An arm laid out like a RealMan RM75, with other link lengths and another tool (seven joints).
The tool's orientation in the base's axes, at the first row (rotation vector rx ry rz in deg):
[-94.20, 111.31, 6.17]
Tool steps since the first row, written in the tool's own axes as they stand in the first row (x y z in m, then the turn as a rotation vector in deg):
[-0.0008, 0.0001, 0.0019, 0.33, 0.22, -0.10]
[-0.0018, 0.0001, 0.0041, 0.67, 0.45, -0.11]
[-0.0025, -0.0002, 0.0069, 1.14, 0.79, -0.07]
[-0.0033, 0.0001, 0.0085, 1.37, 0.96, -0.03]
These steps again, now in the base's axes. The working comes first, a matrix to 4 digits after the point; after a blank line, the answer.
The tool's axes in the first row as the columns of a matrix, in the base's axes (used below as rounded here):
[-0.0668, -0.9237, 0.3771]
[-0.8764, 0.2350, 0.4203]
[-0.4769, -0.3024, -0.8253]

[0.0007, 0.0015, -0.0012, -0.26, -0.28, -0.14]
[0.0016, 0.0033, -0.0026, -0.50, -0.53, -0.36]
[0.0030, 0.0050, -0.0044, -0.83, -0.84, -0.72]
[0.0033, 0.0065, -0.0055, -0.99, -0.99, -0.92]

